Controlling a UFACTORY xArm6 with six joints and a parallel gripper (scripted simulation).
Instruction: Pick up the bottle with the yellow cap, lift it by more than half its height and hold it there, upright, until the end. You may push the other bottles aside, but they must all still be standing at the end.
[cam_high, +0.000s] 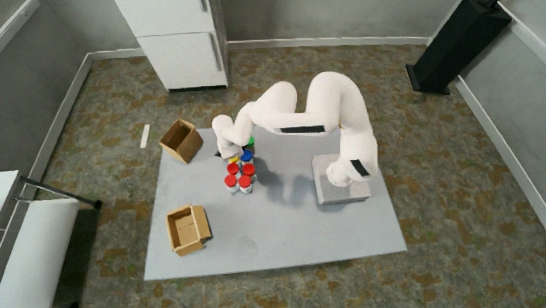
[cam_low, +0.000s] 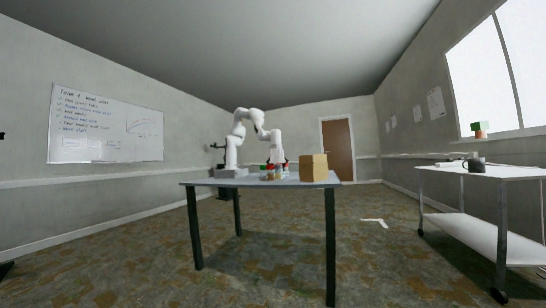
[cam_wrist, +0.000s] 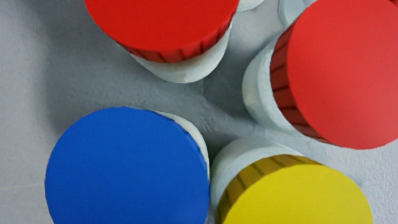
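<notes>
My hand is 8 cm to the right of the red-capped bottle, 2 cm past it and 1 cm above it. Round my hand: green-capped bottle (7 cm to the right, 7 cm behind, 1 cm below).
</notes>
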